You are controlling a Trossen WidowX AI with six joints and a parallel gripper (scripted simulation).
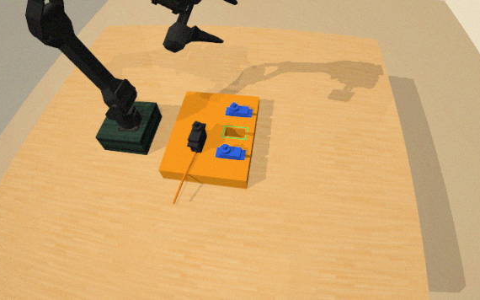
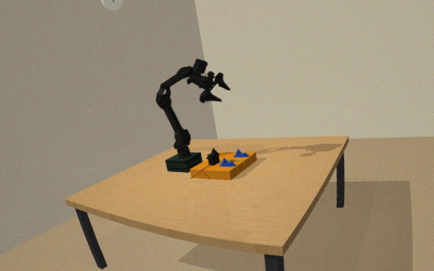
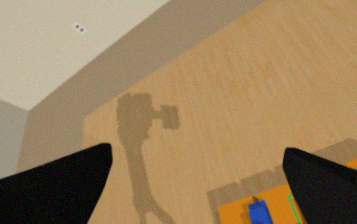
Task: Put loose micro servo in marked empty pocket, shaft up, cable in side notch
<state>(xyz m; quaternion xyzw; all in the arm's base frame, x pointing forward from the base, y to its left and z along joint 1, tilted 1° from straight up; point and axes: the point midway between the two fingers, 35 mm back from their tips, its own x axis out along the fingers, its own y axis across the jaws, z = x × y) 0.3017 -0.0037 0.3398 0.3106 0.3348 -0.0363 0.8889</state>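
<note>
My gripper tip is now 37 cm above the orange deck and 11 cm past it.
</note>
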